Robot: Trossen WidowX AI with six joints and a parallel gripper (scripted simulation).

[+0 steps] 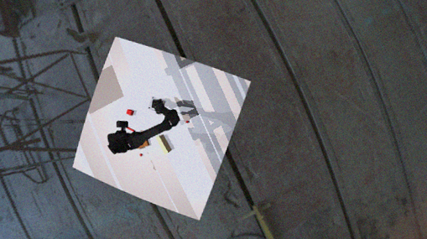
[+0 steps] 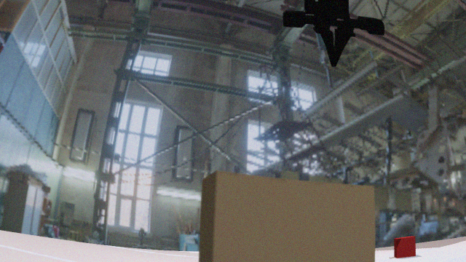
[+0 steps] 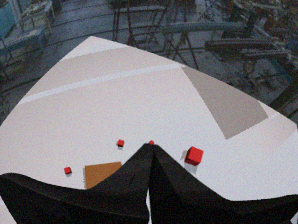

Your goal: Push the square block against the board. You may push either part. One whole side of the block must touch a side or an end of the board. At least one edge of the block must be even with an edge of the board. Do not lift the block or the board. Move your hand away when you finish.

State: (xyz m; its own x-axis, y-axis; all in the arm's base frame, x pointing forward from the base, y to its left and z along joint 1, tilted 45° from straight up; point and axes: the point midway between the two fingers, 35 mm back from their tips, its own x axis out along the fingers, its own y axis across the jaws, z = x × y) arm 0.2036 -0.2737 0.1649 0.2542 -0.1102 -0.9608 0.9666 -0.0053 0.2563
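Now: the tan flat board 31 cm below my gripper tip, 22 cm to the left of it and 6 cm ahead of it. Round my gripper tip: red cube 34 cm below, 14 cm to the right, 14 cm behind; then square block 34 cm below, 8 cm ahead, 1 cm to the left.
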